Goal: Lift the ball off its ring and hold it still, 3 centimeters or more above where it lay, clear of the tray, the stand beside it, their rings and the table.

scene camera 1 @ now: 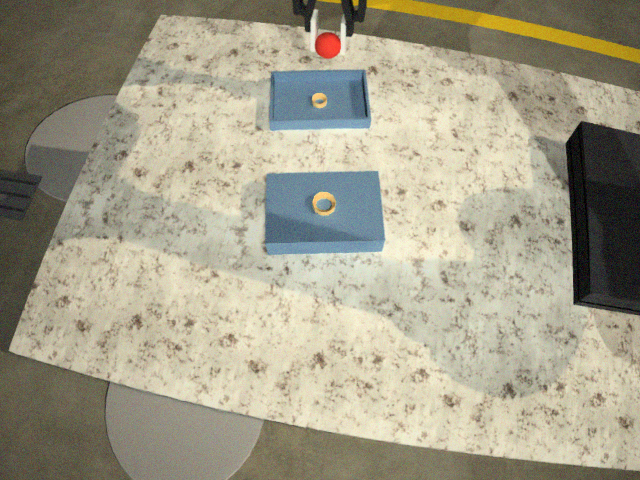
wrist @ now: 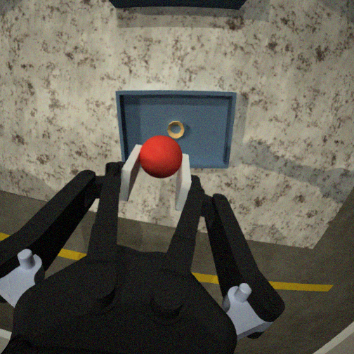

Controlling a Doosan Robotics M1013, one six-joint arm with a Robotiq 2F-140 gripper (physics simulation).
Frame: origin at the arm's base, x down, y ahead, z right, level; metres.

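Seen in the pictures: gripper, fingertip midpoint: [scene camera 1: 328, 47].
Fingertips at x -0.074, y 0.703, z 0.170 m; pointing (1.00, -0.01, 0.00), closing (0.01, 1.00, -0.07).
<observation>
Pixels of each thing's top centre, then the offset from my fingertips to it. "spot": a spot on its surface instead. Level surfaces: height alone.
- red ball, top centre: [scene camera 1: 328, 35] dx -0.038, dy -0.001, dz -0.011 m
- blue tray, top centre: [scene camera 1: 319, 93] dx +0.113, dy +0.014, dz -0.014 m
- tray's orange ring, surface spot: [scene camera 1: 313, 100] spot: dx +0.128, dy +0.024, dz -0.020 m
- speckled table, surface height: dx +0.142 m
The red ball [scene camera 1: 327, 45] [wrist: 161, 156] is between the pale fingertips of my gripper [scene camera 1: 328, 40] [wrist: 159, 161], which is shut on it. Ball and fingertips hang in the air, well above the blue tray [scene camera 1: 320, 124] [wrist: 176, 93]. The tray's orange ring [scene camera 1: 313, 100] [wrist: 169, 134] is bare and apart from the ball. The blue stand [scene camera 1: 289, 222] stands beside the tray, with its own empty orange ring [scene camera 1: 315, 209] on top; a dark edge of the stand [wrist: 177, 3] shows at the top of the wrist view.
A speckled table [scene camera 1: 180, 289] [wrist: 60, 75] lies under the tray and stand. A large black box [scene camera 1: 610, 217] stands at the right of the scene view. A yellow line [scene camera 1: 491, 20] [wrist: 300, 287] runs along the floor behind the table.
</observation>
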